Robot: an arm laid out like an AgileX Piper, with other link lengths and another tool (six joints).
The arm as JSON. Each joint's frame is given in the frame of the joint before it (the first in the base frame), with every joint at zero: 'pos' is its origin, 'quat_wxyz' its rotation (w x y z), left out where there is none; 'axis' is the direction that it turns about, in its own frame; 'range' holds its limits. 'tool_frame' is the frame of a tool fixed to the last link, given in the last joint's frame.
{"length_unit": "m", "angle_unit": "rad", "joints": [
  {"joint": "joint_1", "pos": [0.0, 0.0, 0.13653], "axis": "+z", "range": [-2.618, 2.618]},
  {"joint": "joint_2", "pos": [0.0, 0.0, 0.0], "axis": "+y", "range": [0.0, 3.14]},
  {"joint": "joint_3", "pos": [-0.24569, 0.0, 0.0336], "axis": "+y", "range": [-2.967, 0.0]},
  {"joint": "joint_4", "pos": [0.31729, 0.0, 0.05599], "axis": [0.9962, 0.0, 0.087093], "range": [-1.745, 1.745]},
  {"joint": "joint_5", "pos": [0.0, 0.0, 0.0], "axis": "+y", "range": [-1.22, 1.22]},
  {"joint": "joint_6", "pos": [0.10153, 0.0, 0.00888], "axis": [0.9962, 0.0, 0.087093], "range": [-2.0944, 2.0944]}
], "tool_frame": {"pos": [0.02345, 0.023, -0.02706], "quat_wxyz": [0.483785, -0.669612, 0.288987, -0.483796]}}
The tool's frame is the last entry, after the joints.
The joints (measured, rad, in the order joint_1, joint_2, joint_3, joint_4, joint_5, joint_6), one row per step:
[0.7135, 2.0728, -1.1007, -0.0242, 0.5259, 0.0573]
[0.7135, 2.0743, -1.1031, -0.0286, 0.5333, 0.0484]
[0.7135, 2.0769, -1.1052, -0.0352, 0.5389, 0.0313]
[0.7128, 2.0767, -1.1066, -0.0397, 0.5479, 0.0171]
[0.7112, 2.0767, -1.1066, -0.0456, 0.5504, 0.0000]
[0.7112, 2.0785, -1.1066, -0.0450, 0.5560, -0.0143]
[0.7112, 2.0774, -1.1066, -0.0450, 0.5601, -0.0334]
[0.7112, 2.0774, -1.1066, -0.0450, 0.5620, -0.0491]
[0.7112, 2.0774, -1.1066, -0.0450, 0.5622, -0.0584]
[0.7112, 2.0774, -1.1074, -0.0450, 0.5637, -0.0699]
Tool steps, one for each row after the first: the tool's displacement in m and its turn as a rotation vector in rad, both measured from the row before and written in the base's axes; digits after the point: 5 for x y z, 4 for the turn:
[-0.00003, -0.00088, -0.00006, -0.0076, 0.0022, 0.0121]
[0.00005, -0.00139, -0.00058, -0.0094, 0.0003, 0.0219]
[-0.00002, -0.00147, 0.00037, -0.0089, 0.0024, 0.0166]
[0.00049, -0.00172, -0.00009, -0.0066, -0.0019, 0.0198]
[-0.00072, -0.00114, -0.00060, -0.0064, 0.0047, 0.0135]
[-0.00017, -0.00094, 0.00041, -0.0042, 0.0009, 0.0188]
[-0.00011, -0.00074, 0.00000, -0.0030, 0.0004, 0.0155]
[0.00003, -0.00036, -0.00001, -0.0012, -0.0004, 0.0092]
[0.00014, -0.00036, 0.00017, -0.0018, -0.0002, 0.0114]

